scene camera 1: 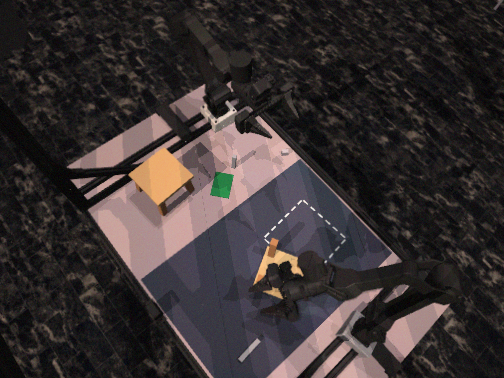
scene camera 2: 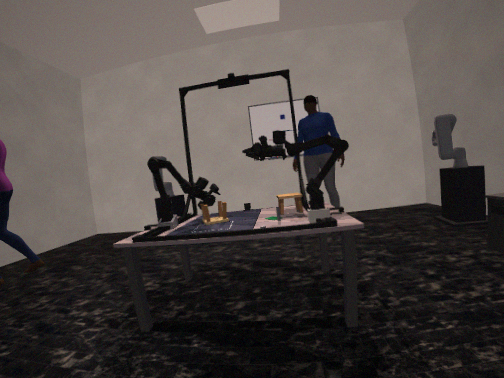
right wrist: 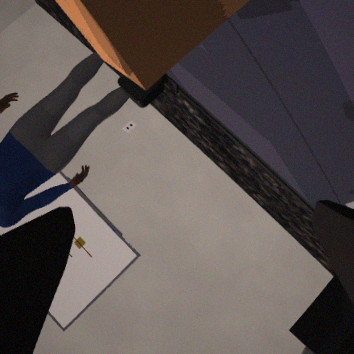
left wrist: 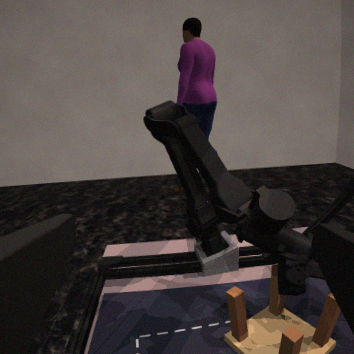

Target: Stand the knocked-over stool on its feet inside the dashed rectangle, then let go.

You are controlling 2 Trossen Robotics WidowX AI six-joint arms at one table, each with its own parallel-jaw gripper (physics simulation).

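Where they show: left gripper, fingertip midpoint: (scene camera 1: 285, 128) (scene camera 2: 244, 153) (left wrist: 197, 231); right gripper, fingertip midpoint: (scene camera 1: 254, 301) (scene camera 2: 216, 199) (right wrist: 196, 215); left arm's base at its link origin: (scene camera 1: 218, 108) (scene camera 2: 318, 208); right arm's base at its link origin: (scene camera 1: 363, 332) (scene camera 2: 167, 219) (left wrist: 214, 245).
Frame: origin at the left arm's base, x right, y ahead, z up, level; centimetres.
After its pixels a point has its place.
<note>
The stool (scene camera 1: 285, 259) @(x 14.9, y 58.8, z -3.9 cm) (scene camera 2: 214, 218) @(x 21.0, y 62.5, z -3.9 cm) (left wrist: 267, 330) @(x 17.5, y 63.8, z -3.9 cm) lies upside down on the dark mat (scene camera 1: 213, 262) @(x 34.1, y 45.5, z -5.4 cm), seat flat and legs pointing up. It sits at the near edge of the dashed rectangle (scene camera 1: 284, 217) (left wrist: 175, 331). My right gripper (scene camera 1: 256, 300) @(x 32.6, y 63.7, z 6.9 cm) (scene camera 2: 211, 195) @(x 32.6, y 63.7, z 6.9 cm) is open and hangs low over the stool, close to its legs. One brown leg (right wrist: 158, 31) @(x 26.8, y 60.8, z 5.6 cm) fills the top of the right wrist view. My left gripper (scene camera 1: 284, 127) @(x 3.3, y 34.9, z 32.6 cm) (scene camera 2: 249, 151) @(x 3.3, y 34.9, z 32.6 cm) is open and empty, held high over the far end of the table.
An upright orange stool (scene camera 1: 161, 176) @(x 32.9, y 14.9, z 5.5 cm) (scene camera 2: 289, 202) @(x 25.3, y 14.0, z 4.4 cm) stands at the far left. A green card (scene camera 1: 222, 184) @(x 15.4, y 24.4, z -5.6 cm), a small grey block (scene camera 1: 234, 161) @(x 8.2, y 21.4, z -0.6 cm), a white block (scene camera 1: 285, 151) @(x -11.0, y 27.5, z -3.7 cm) and a grey bar (scene camera 1: 249, 350) @(x 40.9, y 73.6, z -4.1 cm) lie on the table. A person (scene camera 2: 318, 150) (left wrist: 197, 70) stands beyond it.
</note>
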